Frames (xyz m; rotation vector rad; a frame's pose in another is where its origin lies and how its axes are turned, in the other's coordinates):
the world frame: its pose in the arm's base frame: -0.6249 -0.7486 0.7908 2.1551 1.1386 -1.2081
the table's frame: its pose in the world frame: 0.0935 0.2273 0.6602 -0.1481 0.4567 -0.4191
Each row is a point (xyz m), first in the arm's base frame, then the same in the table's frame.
Working: the arm's base frame: its pose in the table's frame: 1.3624 0.5232 -0.4481 -2.2028 -1.8821 0.7559

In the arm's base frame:
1: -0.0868 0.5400 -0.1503
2: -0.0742 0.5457 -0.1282
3: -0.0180 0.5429 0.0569
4: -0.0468 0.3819 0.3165
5: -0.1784 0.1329 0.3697
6: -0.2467 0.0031 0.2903
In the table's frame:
1: 1.9009 0.3616 -0.5231
2: 1.8968 0.3679 -0.5481
3: 1.8138 0.3838 -0.7221
4: 1.5493 0.3351 -0.8698
5: 1.2935 0.2487 -0.7737
6: 1.2096 0.2262 -0.6313

